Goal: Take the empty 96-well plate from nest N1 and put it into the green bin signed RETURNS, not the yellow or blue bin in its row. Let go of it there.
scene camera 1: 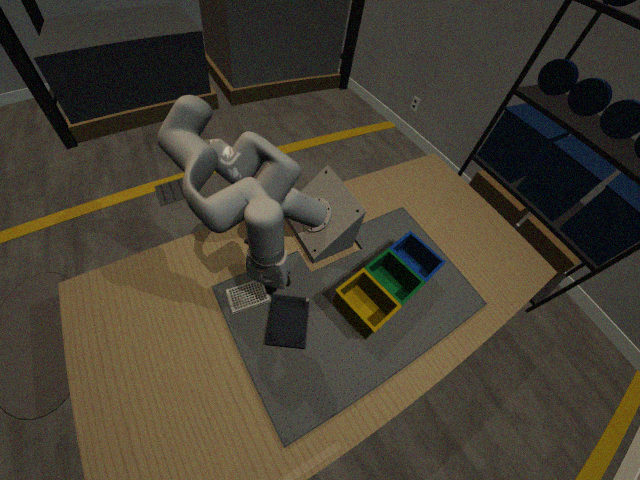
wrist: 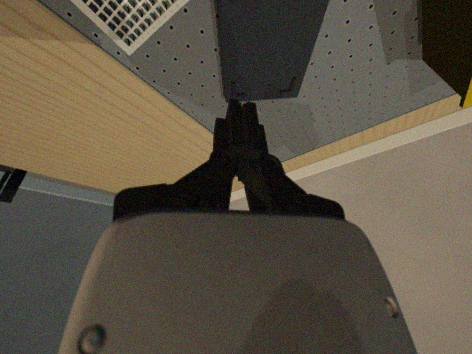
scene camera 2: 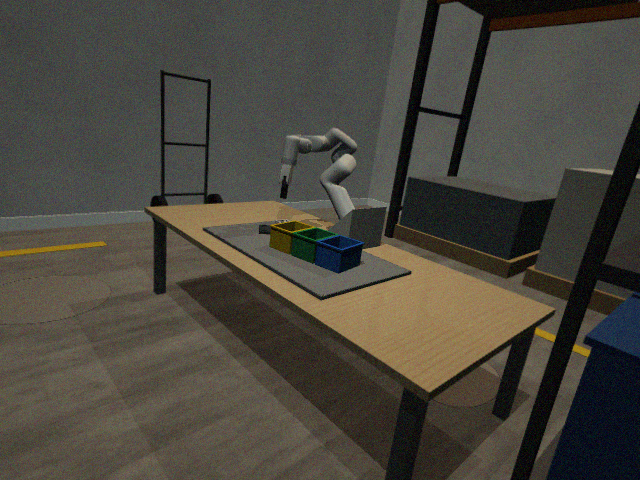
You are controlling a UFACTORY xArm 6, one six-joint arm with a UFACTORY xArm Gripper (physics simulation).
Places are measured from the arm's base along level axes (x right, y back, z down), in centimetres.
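Pixels of known places: gripper, fingertip midpoint: (scene camera 1: pixel 271 290) (wrist: pixel 236 118) (scene camera 2: pixel 283 198); arm's base at its link origin: (scene camera 1: pixel 316 215) (scene camera 2: pixel 351 223).
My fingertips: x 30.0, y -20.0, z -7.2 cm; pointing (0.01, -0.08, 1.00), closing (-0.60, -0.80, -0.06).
Note:
For each thing: its middle in the pictures, then the offset to it from my fingertips. "pt": a spot on its surface instead. Level surfaces: height alone.
- white 96-well plate at the middle of its body: (scene camera 1: pixel 248 295) dy +8.5, dx +4.1, dz +15.5 cm
- dark nest at the middle of its body: (wrist: pixel 268 44) (scene camera 1: pixel 288 320) (scene camera 2: pixel 275 229) dy -5.4, dx -2.5, dz +15.4 cm
- green bin at the middle of its body: (scene camera 1: pixel 390 282) (scene camera 2: pixel 314 244) dy -13.9, dx -37.5, dz +11.3 cm
- blue bin at a spot on its surface: (scene camera 2: pixel 337 257) pt dy -20.2, dx -55.5, dz +9.9 cm
- grey mat at its surface level: dz +16.2 cm
- wooden table at its surface level: dz +17.5 cm
The white 96-well plate (scene camera 1: pixel 247 296) (wrist: pixel 131 20) lies on the grey mat beside the dark nest (scene camera 1: pixel 287 322) (wrist: pixel 267 45), near the mat's left edge in scene camera 1. A strip of mat shows between them in the wrist view. No plate sits in the nest; its label cannot be read. My gripper (scene camera 1: pixel 271 290) (scene camera 2: pixel 283 196) (wrist: pixel 236 118) is shut and empty, held well above the mat near the plate and nest. The green bin (scene camera 1: pixel 394 277) (scene camera 2: pixel 306 248) stands between the yellow and blue bins. Its sign cannot be read.
The yellow bin (scene camera 1: pixel 368 300) (scene camera 2: pixel 280 240) is on the nest side of the row, the blue bin (scene camera 1: pixel 417 256) (scene camera 2: pixel 337 257) at the far end. The arm's base block (scene camera 1: pixel 338 235) (scene camera 2: pixel 368 227) stands behind. The grey mat (scene camera 1: pixel 330 382) (scene camera 2: pixel 336 286) lies on the wooden table (scene camera 1: pixel 155 372) (scene camera 2: pixel 439 320).

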